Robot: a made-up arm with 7 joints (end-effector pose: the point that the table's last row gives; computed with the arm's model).
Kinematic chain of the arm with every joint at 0, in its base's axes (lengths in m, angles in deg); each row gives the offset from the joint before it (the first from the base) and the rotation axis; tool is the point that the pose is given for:
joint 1: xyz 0 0.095 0 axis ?
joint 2: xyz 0 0.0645 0 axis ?
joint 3: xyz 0 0 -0.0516 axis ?
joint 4: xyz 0 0 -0.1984 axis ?
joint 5: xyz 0 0 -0.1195 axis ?
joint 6: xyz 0 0 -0.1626 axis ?
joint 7: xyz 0 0 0 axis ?
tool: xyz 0 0 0
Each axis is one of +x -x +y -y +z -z.
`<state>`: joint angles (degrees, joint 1 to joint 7).
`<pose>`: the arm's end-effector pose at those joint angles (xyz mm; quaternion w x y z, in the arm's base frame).
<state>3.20 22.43 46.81 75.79 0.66 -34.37 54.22</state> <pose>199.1 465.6 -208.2 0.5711 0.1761 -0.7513 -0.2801</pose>
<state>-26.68 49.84 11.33 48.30 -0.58 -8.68 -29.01</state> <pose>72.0 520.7 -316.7 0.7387 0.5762 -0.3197 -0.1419</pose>
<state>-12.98 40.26 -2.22 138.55 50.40 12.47 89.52</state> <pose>174.2 178.9 -75.1 0.2435 -0.6340 -0.4031 -0.6133</pose>
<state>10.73 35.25 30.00 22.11 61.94 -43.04 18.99</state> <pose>162.4 498.0 -363.1 0.4654 0.2483 -0.7301 0.4344</pose>
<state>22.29 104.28 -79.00 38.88 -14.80 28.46 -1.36</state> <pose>51.2 657.5 -35.9 0.5067 0.6441 0.3939 -0.4161</pose>
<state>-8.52 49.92 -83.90 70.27 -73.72 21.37 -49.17</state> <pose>-35.0 253.7 -423.8 0.1342 0.2032 -0.5201 -0.8186</pose>
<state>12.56 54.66 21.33 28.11 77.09 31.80 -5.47</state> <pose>175.0 594.4 -216.2 0.6955 0.0001 -0.3893 0.6039</pose>
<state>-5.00 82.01 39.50 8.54 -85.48 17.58 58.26</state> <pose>28.1 687.0 -49.8 0.8495 0.3084 0.4261 -0.0409</pose>
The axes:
joint 1: -y
joint 2: +x
joint 3: +z
joint 4: -y
joint 5: +z
joint 6: +y
joint 7: -x

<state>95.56 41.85 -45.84 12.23 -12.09 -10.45 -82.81</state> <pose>414.2 478.3 82.1 0.0630 0.7706 -0.5696 0.2788</pose>
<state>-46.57 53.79 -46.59 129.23 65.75 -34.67 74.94</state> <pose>-20.5 123.5 -226.2 0.3195 -0.8366 -0.4343 -0.0975</pose>
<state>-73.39 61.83 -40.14 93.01 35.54 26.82 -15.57</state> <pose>-198.2 281.1 -283.9 0.9036 -0.0297 0.2809 -0.3219</pose>
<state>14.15 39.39 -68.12 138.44 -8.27 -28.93 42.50</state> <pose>101.9 50.0 -119.0 0.0183 0.4263 0.5846 0.6900</pose>
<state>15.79 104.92 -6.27 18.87 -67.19 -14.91 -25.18</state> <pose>53.7 661.6 143.5 0.3415 0.7742 0.1502 -0.5113</pose>
